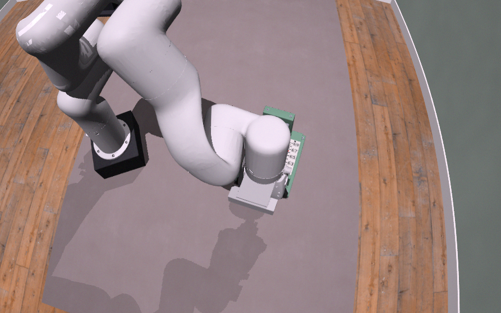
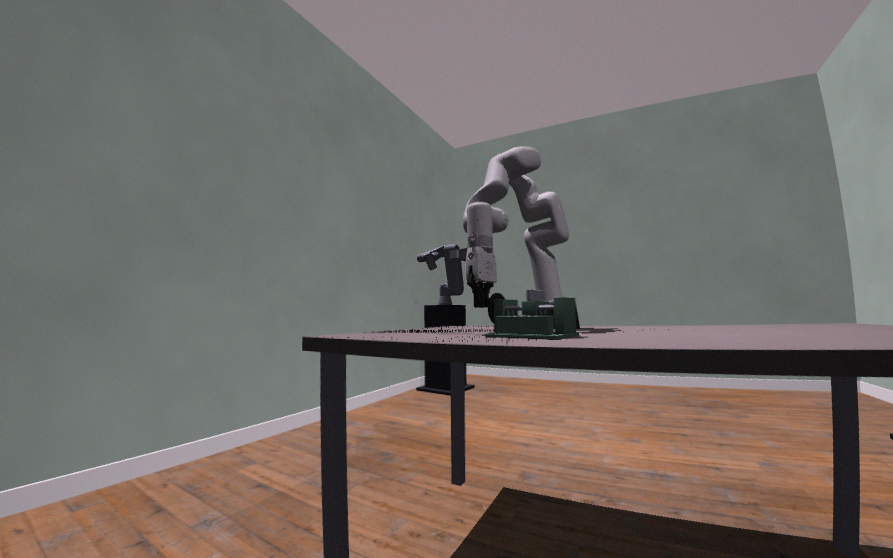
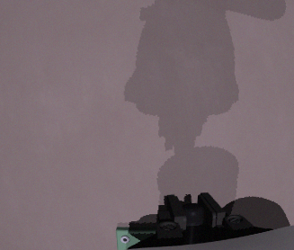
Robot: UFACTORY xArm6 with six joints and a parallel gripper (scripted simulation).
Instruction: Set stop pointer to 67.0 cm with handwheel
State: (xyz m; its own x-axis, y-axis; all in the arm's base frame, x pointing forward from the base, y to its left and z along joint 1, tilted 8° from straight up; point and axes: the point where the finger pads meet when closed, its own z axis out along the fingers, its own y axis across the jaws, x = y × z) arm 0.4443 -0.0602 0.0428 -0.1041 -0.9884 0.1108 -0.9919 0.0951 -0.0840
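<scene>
The black handwheel lies 2 cm to the left of my hand and 1 cm below it. The rest, counted from my hand: stop block: 1 cm ahead, 16 cm to the left, 1 cm below.
</scene>
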